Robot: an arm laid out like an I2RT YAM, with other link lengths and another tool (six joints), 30 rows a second.
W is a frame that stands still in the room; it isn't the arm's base.
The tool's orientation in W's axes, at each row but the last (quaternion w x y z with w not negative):
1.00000, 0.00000, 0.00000, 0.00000
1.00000, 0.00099, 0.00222, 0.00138
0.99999, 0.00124, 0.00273, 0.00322
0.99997, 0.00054, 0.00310, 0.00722
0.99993, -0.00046, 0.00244, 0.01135
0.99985, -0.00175, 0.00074, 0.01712
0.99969, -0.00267, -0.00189, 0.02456
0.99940, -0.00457, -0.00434, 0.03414
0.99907, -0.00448, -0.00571, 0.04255
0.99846, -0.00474, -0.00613, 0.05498
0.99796, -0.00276, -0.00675, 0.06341
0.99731, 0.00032, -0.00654, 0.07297
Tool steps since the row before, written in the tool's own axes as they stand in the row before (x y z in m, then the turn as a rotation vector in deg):
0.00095, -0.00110, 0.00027, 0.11, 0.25, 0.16
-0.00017, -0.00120, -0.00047, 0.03, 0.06, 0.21
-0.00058, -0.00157, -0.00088, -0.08, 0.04, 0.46
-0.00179, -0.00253, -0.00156, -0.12, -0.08, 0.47
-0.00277, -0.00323, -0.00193, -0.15, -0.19, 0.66
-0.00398, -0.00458, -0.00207, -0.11, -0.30, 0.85
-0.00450, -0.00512, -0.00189, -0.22, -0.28, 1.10
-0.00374, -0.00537, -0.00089, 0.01, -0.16, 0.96
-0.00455, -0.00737, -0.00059, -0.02, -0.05, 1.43
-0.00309, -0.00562, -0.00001, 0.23, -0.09, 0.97
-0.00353, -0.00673, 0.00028, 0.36, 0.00, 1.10
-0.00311, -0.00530, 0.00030, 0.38, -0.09, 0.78
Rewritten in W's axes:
0.00095, -0.00110, 0.00027, 0.11, 0.25, 0.16
-0.00017, -0.00120, -0.00047, 0.03, 0.06, 0.21
-0.00057, -0.00157, -0.00088, -0.08, 0.04, 0.46
-0.00176, -0.00255, -0.00155, -0.12, -0.08, 0.47
-0.00271, -0.00329, -0.00191, -0.14, -0.19, 0.66
-0.00382, -0.00472, -0.00205, -0.10, -0.30, 0.85
-0.00424, -0.00534, -0.00188, -0.21, -0.28, 1.10
-0.00336, -0.00562, -0.00087, 0.01, -0.15, 0.96
-0.00390, -0.00774, -0.00057, -0.03, -0.04, 1.43
-0.00245, -0.00593, 0.00001, 0.23, -0.06, 0.97
-0.00265, -0.00712, 0.00028, 0.34, 0.05, 1.10
-0.00231, -0.00570, 0.00026, 0.38, -0.03, 0.78

